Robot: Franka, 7 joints.
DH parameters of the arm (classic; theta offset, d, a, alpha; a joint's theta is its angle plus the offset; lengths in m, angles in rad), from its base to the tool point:
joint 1: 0 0.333 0 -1.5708
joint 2: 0 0 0 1.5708
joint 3: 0 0.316 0.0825 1.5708
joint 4: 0 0 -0.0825 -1.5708
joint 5: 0 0.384 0 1.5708
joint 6: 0 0 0.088 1.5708
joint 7: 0 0.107 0 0
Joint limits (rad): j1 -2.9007..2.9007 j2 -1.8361..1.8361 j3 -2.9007..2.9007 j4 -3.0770..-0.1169 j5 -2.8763..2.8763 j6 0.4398..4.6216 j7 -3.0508..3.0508
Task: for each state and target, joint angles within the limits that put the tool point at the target. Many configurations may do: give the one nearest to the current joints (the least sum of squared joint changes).
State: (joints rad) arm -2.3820 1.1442 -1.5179 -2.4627 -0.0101 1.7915 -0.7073
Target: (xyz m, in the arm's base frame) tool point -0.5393 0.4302 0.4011
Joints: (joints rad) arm -2.7600 1.2083 -1.4756 -1.6156 -0.0084 2.2137 -0.7073
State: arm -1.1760 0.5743 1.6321 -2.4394 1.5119 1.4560 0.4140
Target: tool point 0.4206 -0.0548 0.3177
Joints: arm -1.6705 0.5548 1.2403 -2.5036 1.4568 1.3978 0.4140
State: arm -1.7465 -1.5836 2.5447 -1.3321 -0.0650 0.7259 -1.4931
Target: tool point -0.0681 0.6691 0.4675
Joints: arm -1.2120 -0.8494 2.6696 -0.6896 -0.0225 0.8879 -1.4931
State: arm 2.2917 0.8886 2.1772 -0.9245 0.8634 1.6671 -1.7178
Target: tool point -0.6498 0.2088 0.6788
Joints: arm 2.1796 1.3411 1.8855 -0.9353 0.8054 1.6106 -1.7178
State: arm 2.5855 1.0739 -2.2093 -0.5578 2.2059 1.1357 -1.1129
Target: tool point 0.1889 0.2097 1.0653
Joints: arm 2.2998 0.3197 -2.5050 -0.9132 2.1853 1.2391 -1.1129
